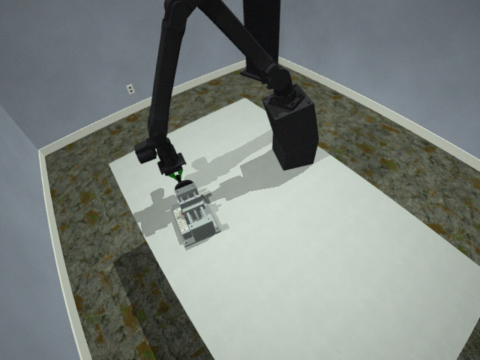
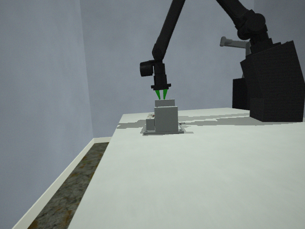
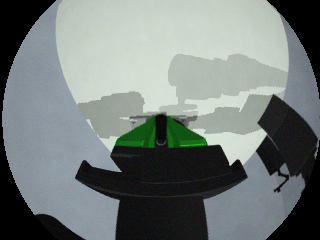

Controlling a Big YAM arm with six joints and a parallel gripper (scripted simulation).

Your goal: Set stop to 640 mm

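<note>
Now: hand 3 cm to the right of the handwheel, 1 cm short of it and 1 cm above it.
</note>
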